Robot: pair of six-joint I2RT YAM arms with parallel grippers.
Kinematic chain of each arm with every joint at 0, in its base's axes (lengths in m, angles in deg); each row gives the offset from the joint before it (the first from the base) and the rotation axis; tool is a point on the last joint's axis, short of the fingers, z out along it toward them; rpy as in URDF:
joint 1: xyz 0 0 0.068 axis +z
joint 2: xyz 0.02 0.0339 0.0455 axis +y
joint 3: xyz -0.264 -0.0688 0 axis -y
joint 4: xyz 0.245 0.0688 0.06 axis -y
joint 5: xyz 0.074 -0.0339 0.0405 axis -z
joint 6: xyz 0.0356 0 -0.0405 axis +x
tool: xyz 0 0 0 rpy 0 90 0
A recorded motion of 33 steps. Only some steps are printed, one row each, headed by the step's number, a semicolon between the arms.
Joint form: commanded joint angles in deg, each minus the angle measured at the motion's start. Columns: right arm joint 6, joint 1, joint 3, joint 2, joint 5, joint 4; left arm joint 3, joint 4, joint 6, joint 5, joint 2, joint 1.
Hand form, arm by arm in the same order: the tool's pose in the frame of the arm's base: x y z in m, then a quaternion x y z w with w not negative. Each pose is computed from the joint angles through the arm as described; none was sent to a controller.
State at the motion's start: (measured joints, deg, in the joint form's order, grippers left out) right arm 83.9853 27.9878 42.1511 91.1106 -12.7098 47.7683; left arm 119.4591 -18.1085 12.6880 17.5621 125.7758 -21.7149
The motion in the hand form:
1: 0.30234 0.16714 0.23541 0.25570 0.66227 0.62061 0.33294; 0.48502 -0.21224 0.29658 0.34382 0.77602 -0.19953 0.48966
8: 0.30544 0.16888 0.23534 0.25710 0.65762 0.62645 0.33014; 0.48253 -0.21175 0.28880 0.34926 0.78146 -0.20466 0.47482
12: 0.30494 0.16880 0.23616 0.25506 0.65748 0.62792 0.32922; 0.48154 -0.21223 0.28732 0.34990 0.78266 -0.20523 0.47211
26: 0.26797 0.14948 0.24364 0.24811 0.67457 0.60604 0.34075; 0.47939 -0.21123 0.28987 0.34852 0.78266 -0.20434 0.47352
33: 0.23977 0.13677 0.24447 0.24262 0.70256 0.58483 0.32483; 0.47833 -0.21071 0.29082 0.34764 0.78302 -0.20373 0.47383
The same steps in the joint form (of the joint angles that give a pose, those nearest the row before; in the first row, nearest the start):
1: -1.19 -0.39 1.73 0.54 -0.37 -0.47; 1.33 -2.49 0.06 3.70 2.64 -0.52
8: -0.38 -0.39 2.36 1.48 -0.55 0.48; -0.27 -3.12 0.41 4.55 2.33 -0.52
12: -0.38 -0.39 2.33 1.31 -0.82 0.48; -0.71 -3.16 0.41 4.56 2.19 -0.61
26: -3.57 -0.30 -4.84 -9.77 -0.06 -5.69; -1.33 -3.05 0.30 4.39 1.50 -0.61
33: -5.48 -0.06 -9.05 -18.63 -1.18 -14.60; -1.68 -3.01 0.23 4.27 1.16 -0.61

